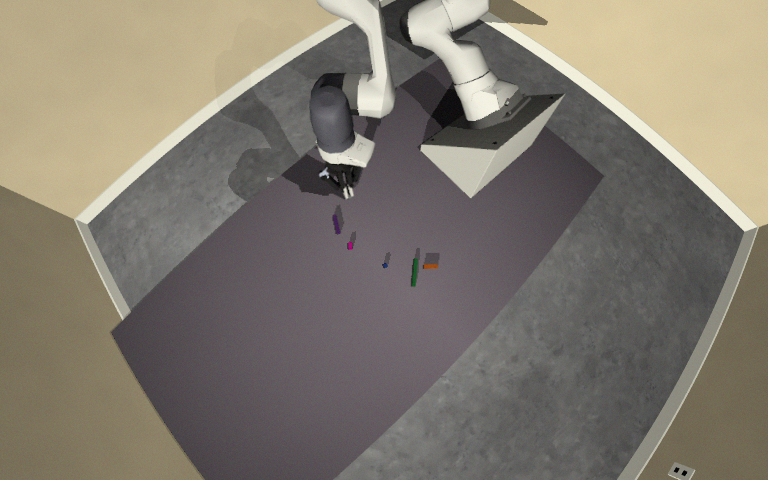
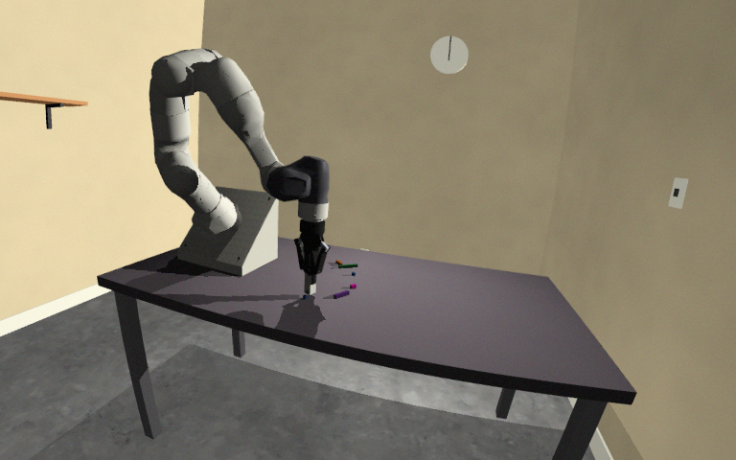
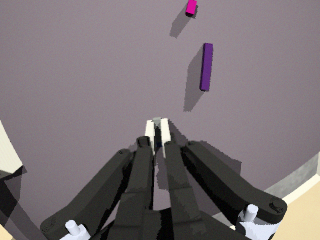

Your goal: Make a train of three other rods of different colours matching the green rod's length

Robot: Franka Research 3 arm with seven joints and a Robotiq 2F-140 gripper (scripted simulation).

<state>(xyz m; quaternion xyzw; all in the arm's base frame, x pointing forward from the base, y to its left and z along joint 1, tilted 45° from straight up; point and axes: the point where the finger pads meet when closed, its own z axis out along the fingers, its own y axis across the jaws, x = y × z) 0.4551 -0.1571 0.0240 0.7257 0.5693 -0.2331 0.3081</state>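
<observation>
The orange rod is 40 mm behind my hand, 330 mm to the left of it and 40 mm below it. From my hand the other things lie so: purple rod 90 mm ahead, 50 mm to the left, 40 mm below; then grey rod 30 mm below; then magenta rod 100 mm ahead, 130 mm to the left, 40 mm below.
</observation>
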